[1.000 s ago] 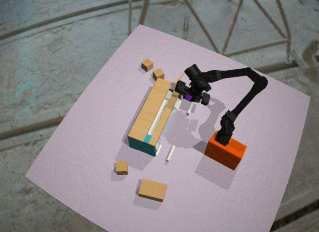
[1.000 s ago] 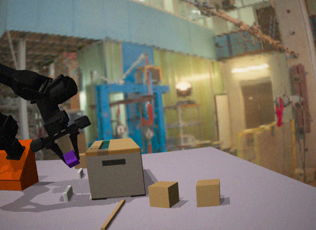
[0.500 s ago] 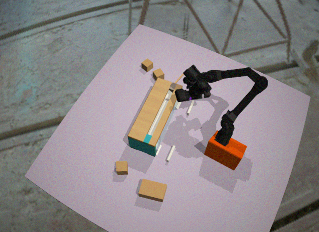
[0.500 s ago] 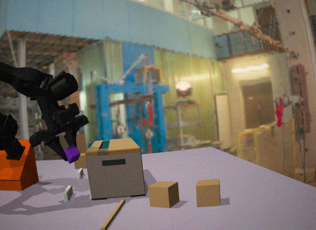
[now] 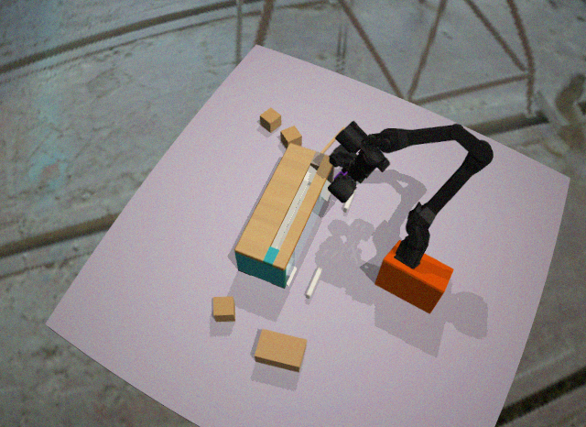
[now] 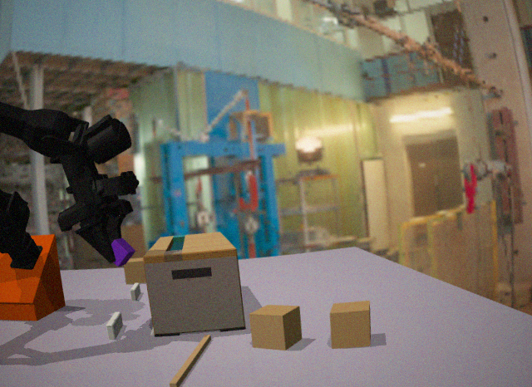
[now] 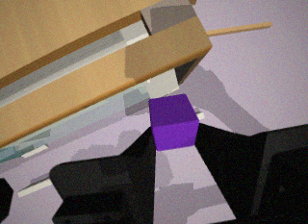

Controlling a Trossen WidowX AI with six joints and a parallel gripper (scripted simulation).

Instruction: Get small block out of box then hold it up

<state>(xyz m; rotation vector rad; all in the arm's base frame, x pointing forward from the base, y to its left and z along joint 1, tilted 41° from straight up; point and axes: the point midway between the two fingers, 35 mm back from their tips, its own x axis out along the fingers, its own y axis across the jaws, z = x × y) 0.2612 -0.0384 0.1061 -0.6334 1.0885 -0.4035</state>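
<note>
Right now my gripper tip is 1 cm short of the purple block and 1 cm below it. Also, from my gripper tip: thin tan stick 16 cm ahead, 16 cm to the right, 11 cm below; then long box 5 cm ahead, 14 cm to the left, 6 cm below; then tan cube 5 cm ahead, 48 cm to the left, 9 cm below.
</note>
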